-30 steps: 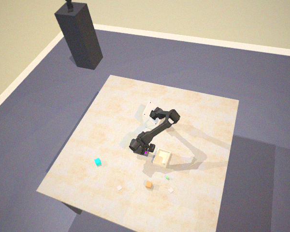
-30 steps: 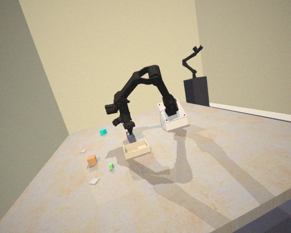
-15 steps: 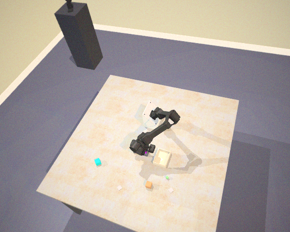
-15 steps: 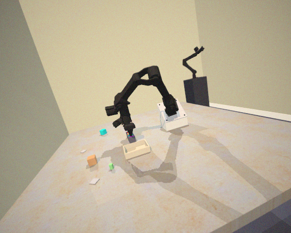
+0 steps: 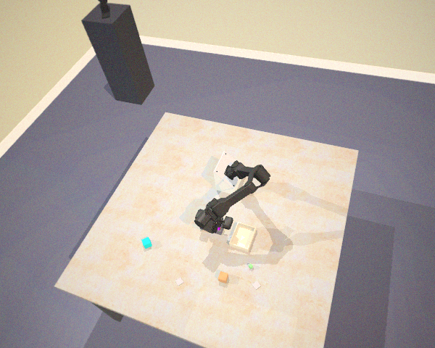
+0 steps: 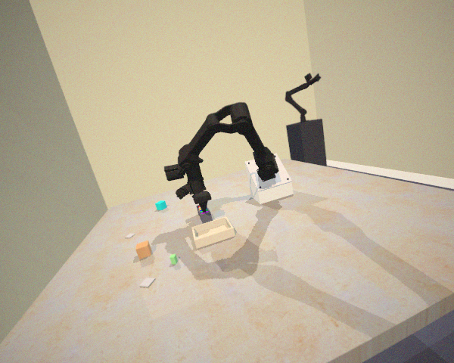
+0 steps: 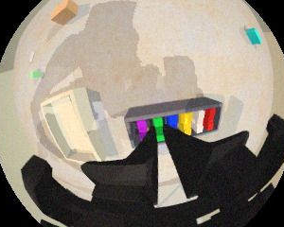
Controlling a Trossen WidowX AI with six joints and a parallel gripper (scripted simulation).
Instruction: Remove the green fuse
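The beige tray is 15 cm to the left of my gripper tip and 3 cm below it. The rest, counted from my gripper tip: orange cube (24 cm ahead, 12 cm to the left, 2 cm below); small green block (23 cm to the left, 14 cm ahead, 2 cm below); green fuse (1 cm below).
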